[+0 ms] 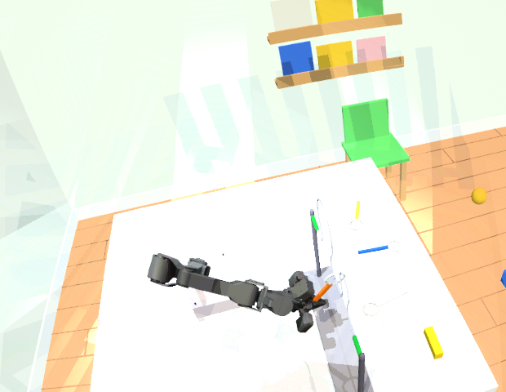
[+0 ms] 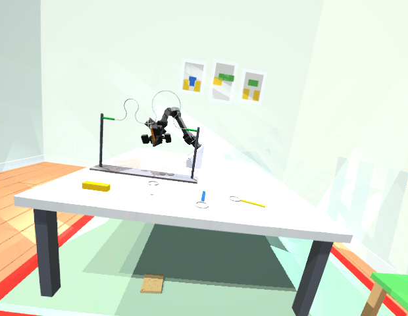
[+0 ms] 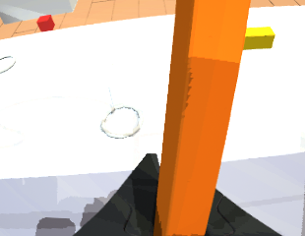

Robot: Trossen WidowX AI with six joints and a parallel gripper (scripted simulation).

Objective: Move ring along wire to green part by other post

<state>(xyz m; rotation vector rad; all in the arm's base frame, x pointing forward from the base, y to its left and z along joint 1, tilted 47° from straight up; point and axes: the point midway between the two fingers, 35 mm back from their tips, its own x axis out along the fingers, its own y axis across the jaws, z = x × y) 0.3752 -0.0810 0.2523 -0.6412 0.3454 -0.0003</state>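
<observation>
The orange-handled ring lies 90 mm above my gripper tip, 20 mm to the right of it and 10 mm ahead of it. Also, from my gripper tip: blue-handled ring (350 mm to the left, 270 mm ahead, 170 mm below); yellow block (330 mm ahead, 160 mm below, 120 mm to the right); white-handled ring (200 mm ahead, 170 mm below, 90 mm to the left).
</observation>
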